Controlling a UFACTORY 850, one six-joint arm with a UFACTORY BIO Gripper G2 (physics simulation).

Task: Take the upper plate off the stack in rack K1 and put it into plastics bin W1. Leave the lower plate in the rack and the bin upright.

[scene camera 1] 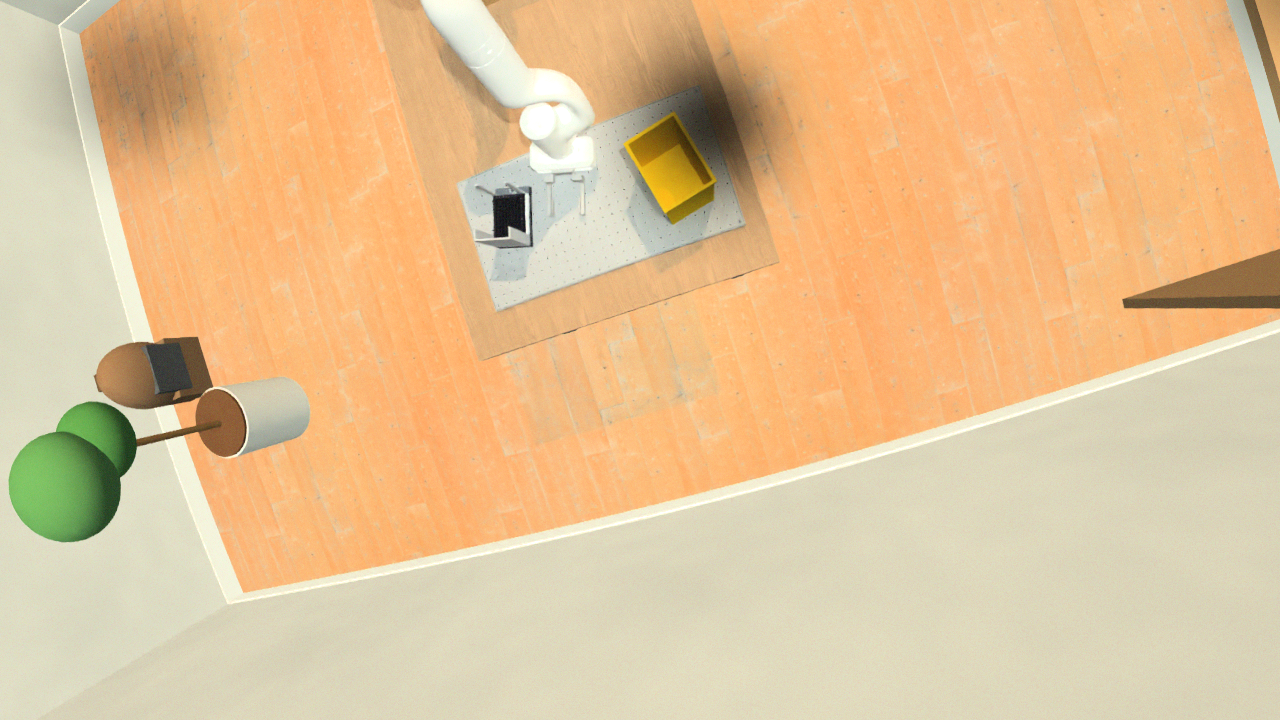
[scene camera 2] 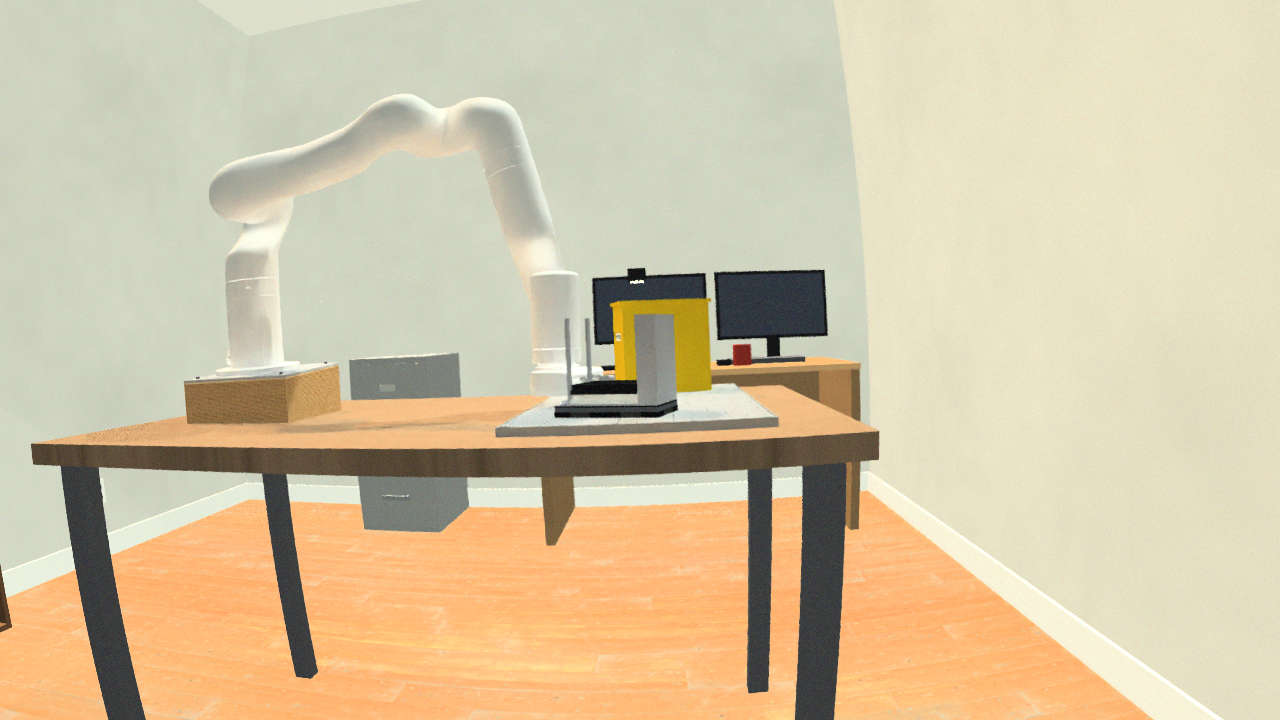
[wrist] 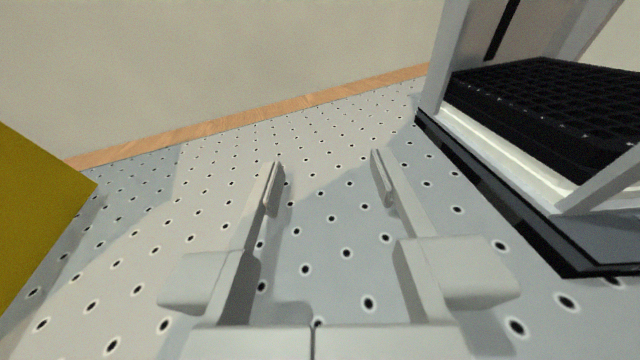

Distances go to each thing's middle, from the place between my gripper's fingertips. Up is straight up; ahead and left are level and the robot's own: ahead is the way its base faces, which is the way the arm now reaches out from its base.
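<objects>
Yellow plastics bin W1 (scene camera 1: 666,156) is 290 mm to the left of my hand, 10 mm ahead of it and 70 mm above it. As for the black plate (scene camera 1: 508,210), I find it 140 mm to the right of my hand and 40 mm behind it, and it sits 20 mm above my hand as well.
</objects>
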